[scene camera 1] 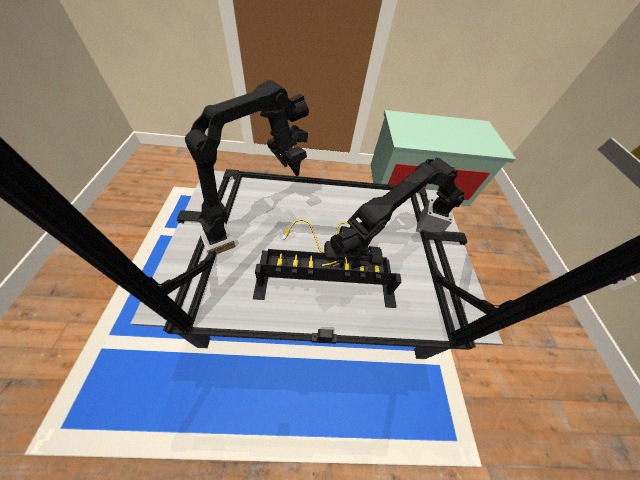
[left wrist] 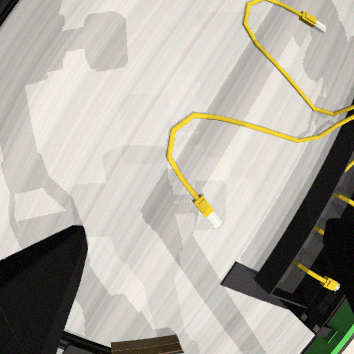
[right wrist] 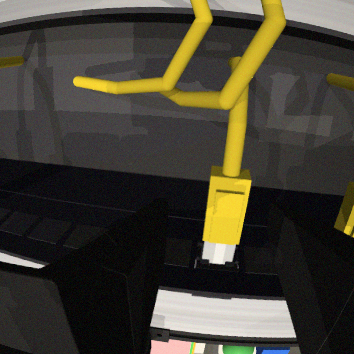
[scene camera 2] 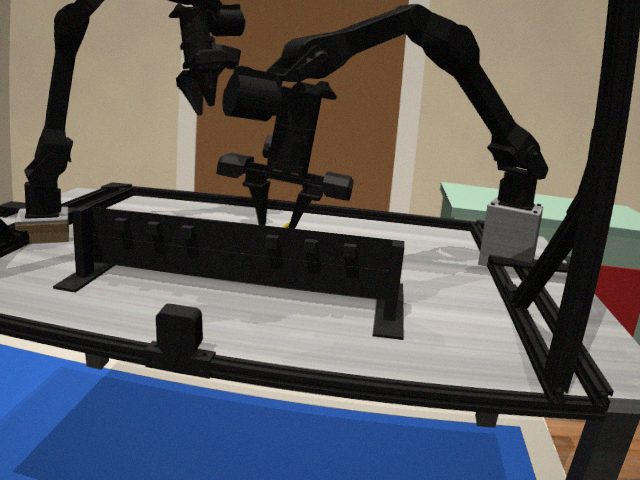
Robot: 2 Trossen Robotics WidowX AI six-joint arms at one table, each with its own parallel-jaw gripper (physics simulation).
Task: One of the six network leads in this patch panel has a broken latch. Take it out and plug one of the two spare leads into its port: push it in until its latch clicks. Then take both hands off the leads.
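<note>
The black patch panel holds several yellow leads; I cannot tell which latch is broken. In the right wrist view, one lead's yellow plug stands with its clear end in a port. My right gripper is part open, fingers on either side of this plug with gaps. One spare lead lies on the table, the other spare lead farther up in the left wrist view; both cables run into the panel. My left gripper is open, high above the table.
A neighbouring plug stands close beside the right finger. The spare leads' cables cross behind the gripped-at plug's cable. A black frame edges the table. A small black box sits on its front rail.
</note>
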